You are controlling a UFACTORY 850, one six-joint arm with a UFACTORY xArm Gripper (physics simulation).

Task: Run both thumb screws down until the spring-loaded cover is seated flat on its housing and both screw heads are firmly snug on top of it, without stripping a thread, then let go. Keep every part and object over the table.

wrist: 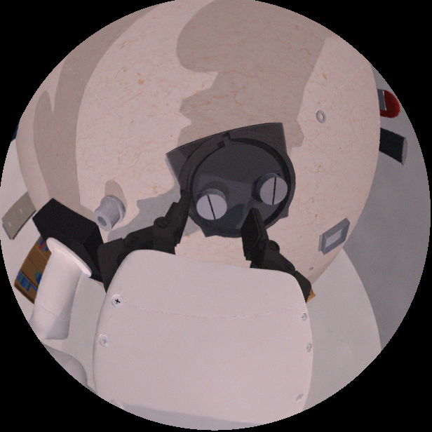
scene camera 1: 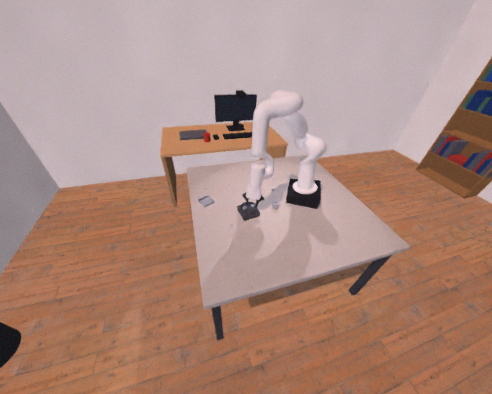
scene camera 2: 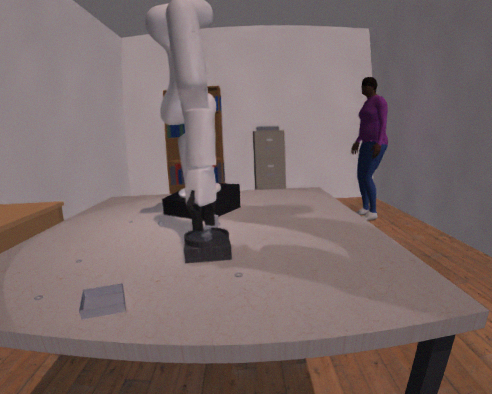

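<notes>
The dark square housing (scene camera 1: 249, 214) (scene camera 2: 208, 252) (wrist: 270, 131) stands on the table. Its round dark cover (wrist: 235, 162) lies inside the ring-shaped rim. Two grey slotted thumb screws stand on the cover: one screw (wrist: 211, 205) at the left and one screw (wrist: 273, 189) at the right in the wrist view. Whether the cover is flat and the heads touch it, I cannot tell. My gripper (wrist: 218, 211) (scene camera 2: 204, 228) is open, its black fingers on either side of the left screw with gaps to it. The right finger stands between the two screws.
A grey stepped cylinder (wrist: 109, 212) (scene camera 1: 275, 205) stands between the housing and the robot's black base (scene camera 1: 303, 194). A shallow grey tray (scene camera 2: 103, 301) (scene camera 1: 205, 201) (wrist: 335, 236) lies on the table (scene camera 2: 300, 320). Small rings lie about, one ring (scene camera 2: 238, 274) (wrist: 321, 116) near the housing.
</notes>
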